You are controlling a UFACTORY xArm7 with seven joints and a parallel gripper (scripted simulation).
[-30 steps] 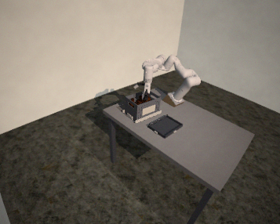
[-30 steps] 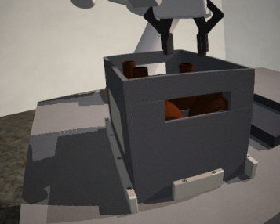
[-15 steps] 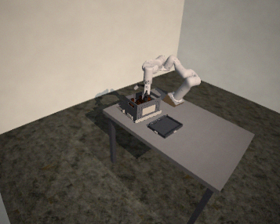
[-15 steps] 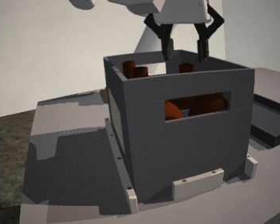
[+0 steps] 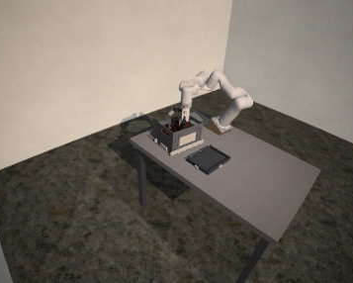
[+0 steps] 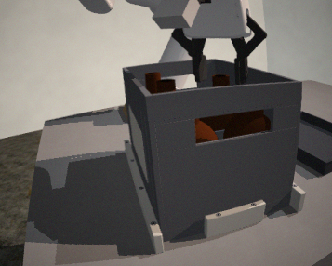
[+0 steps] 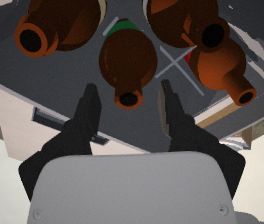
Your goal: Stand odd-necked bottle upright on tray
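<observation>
The dark grey crate lies 1 cm behind my hand, 4 cm to the right of it and 9 cm below it. Also, from my hand: dark flat tray: 1 cm behind, 25 cm to the left, 16 cm below; glass bottle: 10 cm behind, 7 cm to the right, 8 cm below.
</observation>
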